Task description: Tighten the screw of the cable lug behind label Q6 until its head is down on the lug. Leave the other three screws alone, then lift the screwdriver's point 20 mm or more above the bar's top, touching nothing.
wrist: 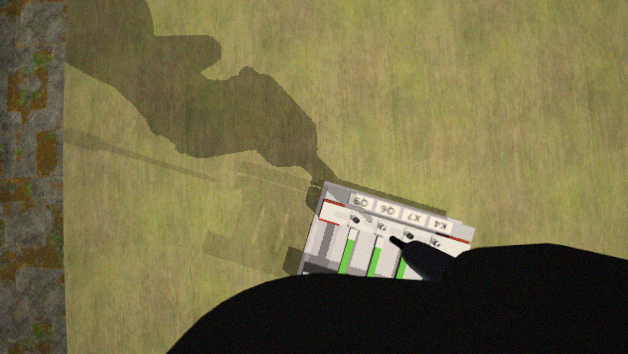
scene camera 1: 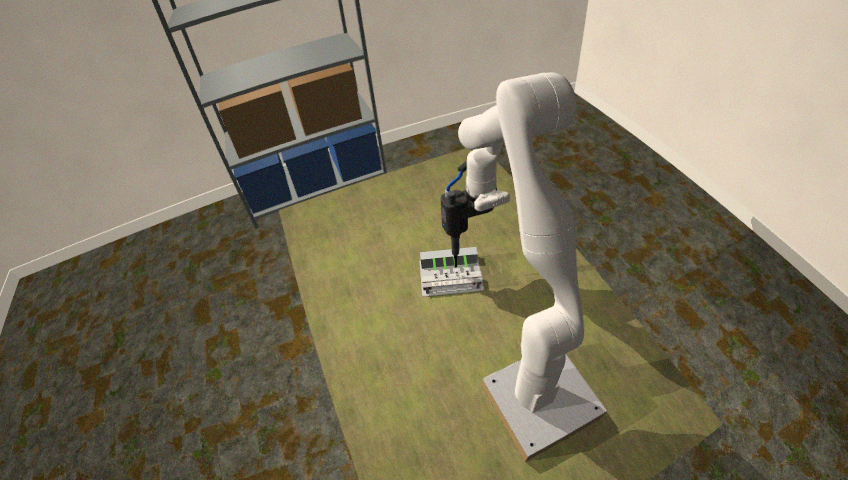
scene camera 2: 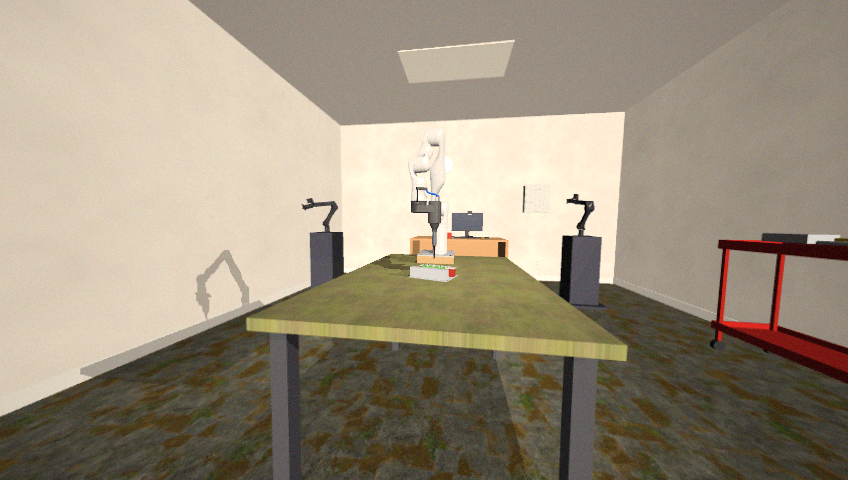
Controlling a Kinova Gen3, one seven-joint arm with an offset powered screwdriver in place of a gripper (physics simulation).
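Places are measured from the arm's base along level axes (x ahead, y left, z up), in centimetres.
Pixels of known places: end effector, tool point: [wrist: 391, 238] [scene camera 1: 455, 267] [scene camera 2: 434, 258]; arm's base, origin of the base link: [scene camera 1: 533, 392] [scene camera 2: 439, 253].
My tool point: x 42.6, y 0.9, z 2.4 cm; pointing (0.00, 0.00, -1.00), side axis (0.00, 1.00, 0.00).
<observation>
For each thing: its top centre in the pictures, then the offset to it from my tool point. "pt": a spot on its surface instead. Level surfaces: height alone.
- terminal block, middle of its top: [wrist: 388, 263] [scene camera 1: 450, 265] [scene camera 2: 433, 265] dx +3.3, dy +0.3, dz -2.8 cm
- Q6, surface spot: [wrist: 387, 208] pt dx -2.8, dy +0.7, dz -3.6 cm
- X7, surface spot: [wrist: 414, 216] pt dx -1.7, dy +3.7, dz -3.5 cm
- K4, surface spot: [wrist: 440, 223] pt dx -0.8, dy +6.7, dz -3.5 cm
- light-looking screw, middle of its top: [wrist: 383, 228] dx -0.6, dy -0.1, dz -2.9 cm
- Q9 screw, middle of its top: [wrist: 356, 220] dx -1.7, dy -3.1, dz -2.7 cm
- X7 screw, middle of its top: [wrist: 411, 236] dx +0.4, dy +3.0, dz -2.9 cm
- K4 screw, middle of its top: [wrist: 438, 244] dx +1.5, dy +6.0, dz -2.8 cm
- screwdriver, middle of its top: [wrist: 414, 253] [scene camera 1: 455, 253] [scene camera 2: 434, 245] dx +0.0, dy +0.0, dz +6.4 cm
- green table, its level: dz -7.8 cm
The terminal block [scene camera 1: 425, 275] [scene camera 2: 429, 273] [wrist: 327, 241] stands on the table, with labels Q9 [wrist: 360, 201], Q6 [wrist: 387, 208], X7 [wrist: 414, 216] and K4 [wrist: 440, 223] upside down in the wrist view. Behind Q6 is a light-looking screw [wrist: 381, 226]; whether its head is fully down on the lug is too small to tell. The Q9 screw [wrist: 355, 219] and X7 screw [wrist: 409, 235] look darker; the K4 screw [wrist: 435, 243] also shows. My screwdriver [scene camera 1: 455, 265] [scene camera 2: 434, 256] [wrist: 393, 240] points down, its point apart from the Q6 screw and above the block in scene camera 2. It has no fingers.
The block sits on the green table [scene camera 1: 368, 333] [scene camera 2: 428, 303], in front of the arm's base plate [scene camera 1: 547, 416]. A shelf rack [scene camera 1: 279, 62] with brown and blue boxes stands beyond the table. A red cart [scene camera 2: 778, 291] stands at the right in scene camera 2, and two small black arms stand on pedestals.
</observation>
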